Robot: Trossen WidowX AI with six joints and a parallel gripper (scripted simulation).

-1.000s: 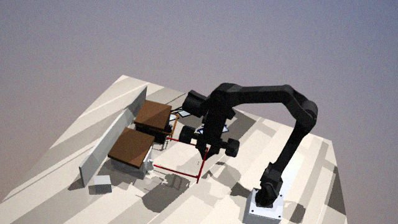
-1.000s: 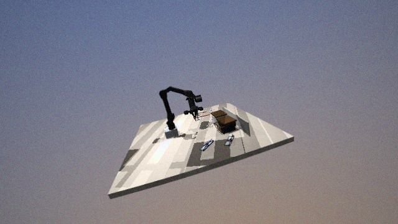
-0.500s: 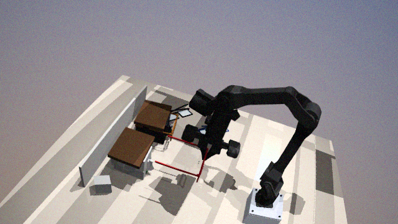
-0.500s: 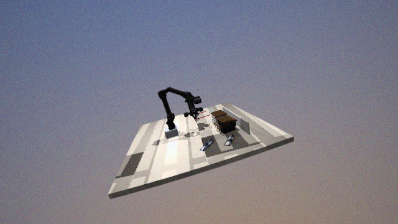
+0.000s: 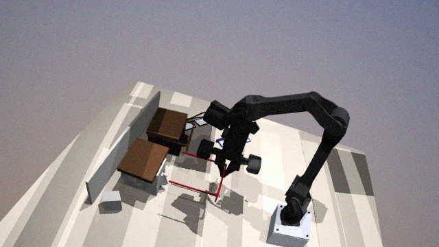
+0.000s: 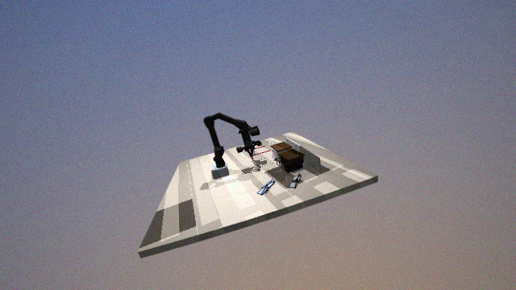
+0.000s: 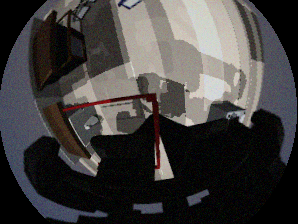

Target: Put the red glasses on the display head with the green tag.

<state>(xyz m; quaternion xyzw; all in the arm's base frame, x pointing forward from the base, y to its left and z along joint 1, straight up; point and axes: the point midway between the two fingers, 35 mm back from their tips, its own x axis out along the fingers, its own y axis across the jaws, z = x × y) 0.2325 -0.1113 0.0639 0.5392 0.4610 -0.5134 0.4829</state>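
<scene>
Now: gripper tip 50 mm short of the red glasses, 30 mm to the right of it and 10 mm below it. Also, from my gripper tip: grey block: 320 mm ahead, 160 mm to the left, 80 mm below; grey upright panel: 350 mm ahead, 120 mm to the right, 50 mm below.
</scene>
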